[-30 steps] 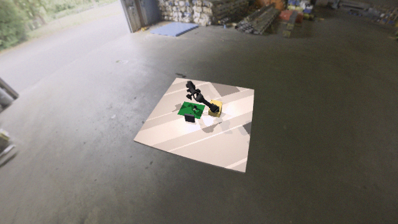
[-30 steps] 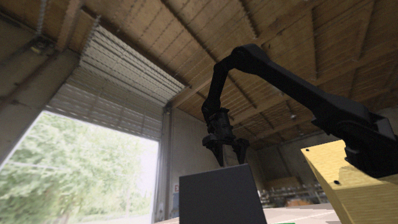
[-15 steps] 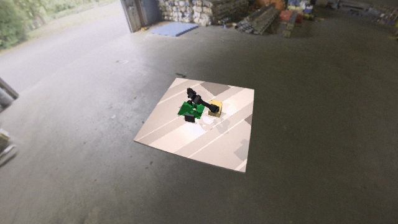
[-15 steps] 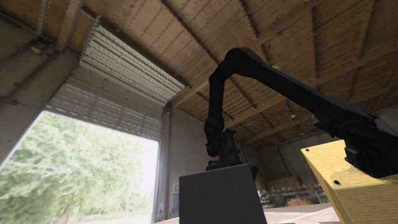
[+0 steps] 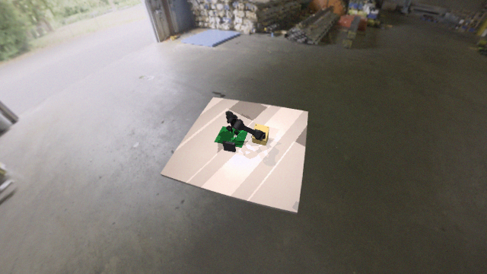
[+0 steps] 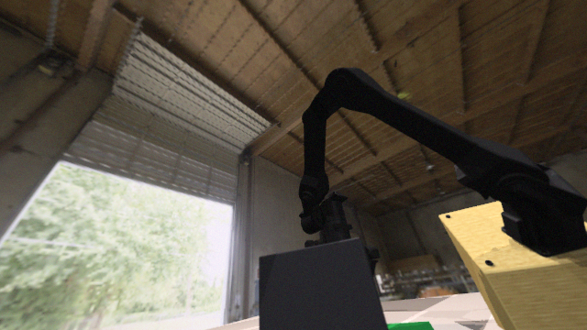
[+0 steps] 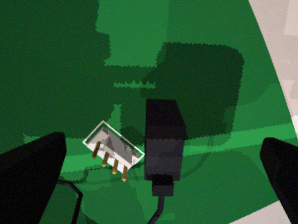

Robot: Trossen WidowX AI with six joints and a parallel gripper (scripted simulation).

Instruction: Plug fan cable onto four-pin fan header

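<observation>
Now: the dark fan plug 10 mm behind my gripper tip and 30 mm below it. From my gripper tip the other things lie so: black fan (10 mm behind, 230 mm to the left, 10 mm above); then white four-pin fan header (10 mm behind, 40 mm to the left, 50 mm below); then green board (30 mm ahead, 50 mm to the left, 60 mm below).
</observation>
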